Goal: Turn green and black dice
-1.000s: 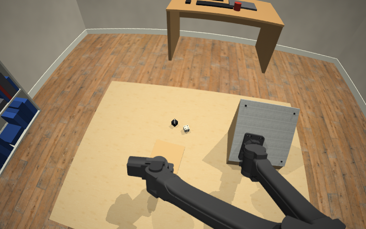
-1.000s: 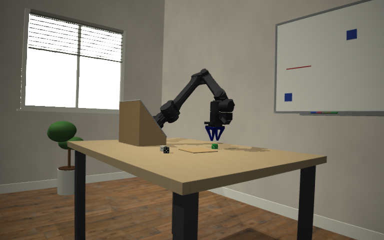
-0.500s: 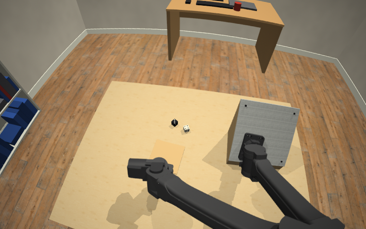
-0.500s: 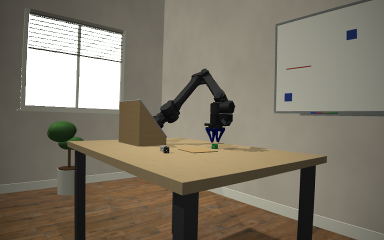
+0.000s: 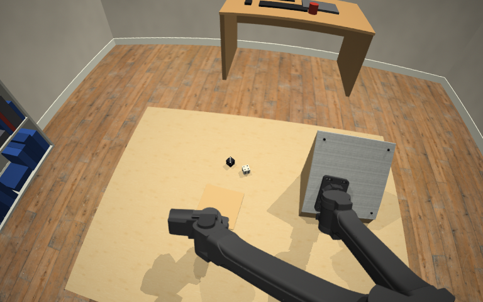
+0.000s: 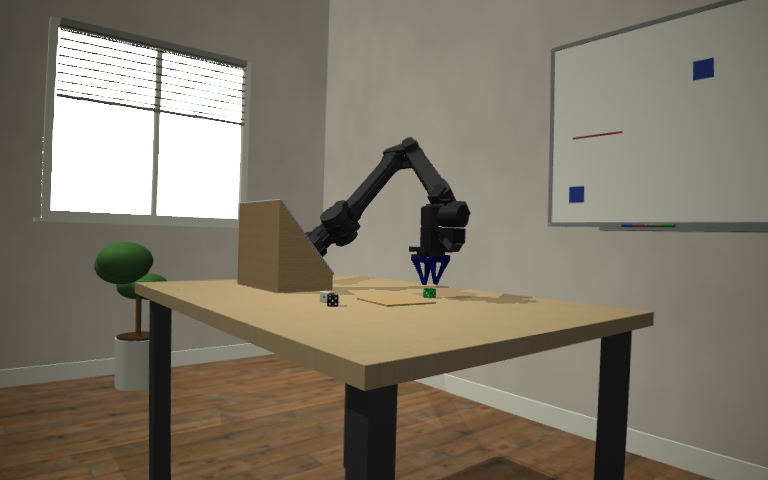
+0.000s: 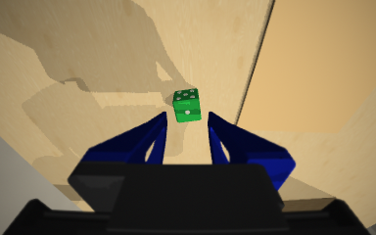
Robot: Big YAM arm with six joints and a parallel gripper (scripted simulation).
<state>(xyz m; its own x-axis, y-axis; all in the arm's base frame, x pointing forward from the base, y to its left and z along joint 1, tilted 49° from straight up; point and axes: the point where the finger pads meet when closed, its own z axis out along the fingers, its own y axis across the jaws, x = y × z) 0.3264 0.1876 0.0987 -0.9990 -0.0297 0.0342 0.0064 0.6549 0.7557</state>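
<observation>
My hand is 30 mm above the green die. Round my hand: black die: 30 mm ahead, 310 mm to the right, 30 mm below; tan mat: 30 mm ahead, 130 mm to the right, 40 mm below; white die: 40 mm behind, 290 mm to the right, 30 mm below.
</observation>
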